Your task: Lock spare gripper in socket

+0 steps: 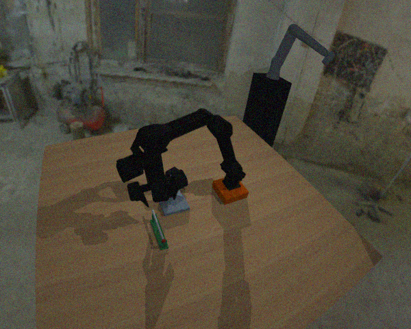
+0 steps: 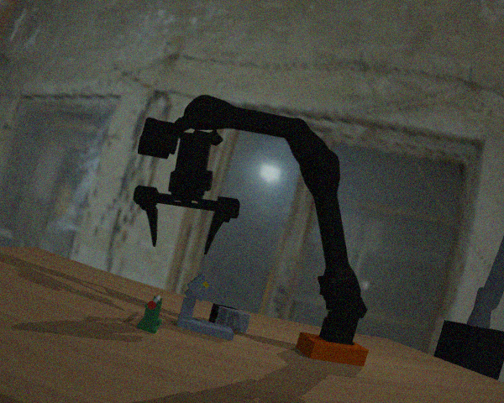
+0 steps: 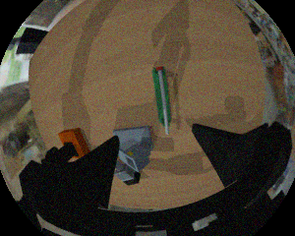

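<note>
Right now my gripper tip is 15 cm past the spare gripper, 22 cm to the left of it and 12 cm above it. Round my gripper tip: green holder (2 cm ahead, 3 cm to the left, 12 cm below); then socket (7 cm behind, 8 cm to the right, 9 cm below).
</note>
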